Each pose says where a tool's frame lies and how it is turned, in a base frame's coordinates. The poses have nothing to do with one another.
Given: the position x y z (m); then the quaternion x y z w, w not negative.
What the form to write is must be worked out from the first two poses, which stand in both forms.
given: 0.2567, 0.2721, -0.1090, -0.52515, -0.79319, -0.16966, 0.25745
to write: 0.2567, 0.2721, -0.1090, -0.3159, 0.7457, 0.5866, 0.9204, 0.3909, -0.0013
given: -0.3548, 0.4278, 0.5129, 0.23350, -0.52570, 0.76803, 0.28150
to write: -0.3548, 0.4278, 0.5129, -0.7325, 0.1869, 0.6546, -0.6779, -0.2888, -0.6760
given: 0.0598, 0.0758, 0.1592, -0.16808, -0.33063, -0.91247, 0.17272
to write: 0.0598, 0.0758, 0.1592, -0.8838, -0.2041, 0.4209, 0.4263, -0.7217, 0.5453
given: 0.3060, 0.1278, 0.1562, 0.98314, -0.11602, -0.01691, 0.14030
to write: 0.3060, 0.1278, 0.1562, 0.9725, -0.2329, -0.0007, -0.2234, -0.9337, 0.2798
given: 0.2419, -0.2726, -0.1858, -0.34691, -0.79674, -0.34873, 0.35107
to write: 0.2419, -0.2726, -0.1858, -0.5128, 0.3079, 0.8014, 0.7976, 0.5161, 0.3121
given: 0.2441, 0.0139, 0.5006, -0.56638, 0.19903, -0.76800, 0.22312
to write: 0.2441, 0.0139, 0.5006, -0.2589, -0.5682, 0.7811, 0.1173, -0.8212, -0.5584
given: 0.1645, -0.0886, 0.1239, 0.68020, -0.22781, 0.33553, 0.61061
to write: 0.1645, -0.0886, 0.1239, 0.6710, 0.0998, 0.7347, -0.7197, -0.1505, 0.6778
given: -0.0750, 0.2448, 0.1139, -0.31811, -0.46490, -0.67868, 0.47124
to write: -0.0750, 0.2448, 0.1139, -0.3535, -0.3439, 0.8699, 0.9354, -0.1236, 0.3312
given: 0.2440, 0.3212, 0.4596, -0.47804, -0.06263, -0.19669, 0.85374
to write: 0.2440, 0.3212, 0.4596, 0.9148, -0.2760, 0.2950, 0.3957, 0.4656, -0.7916
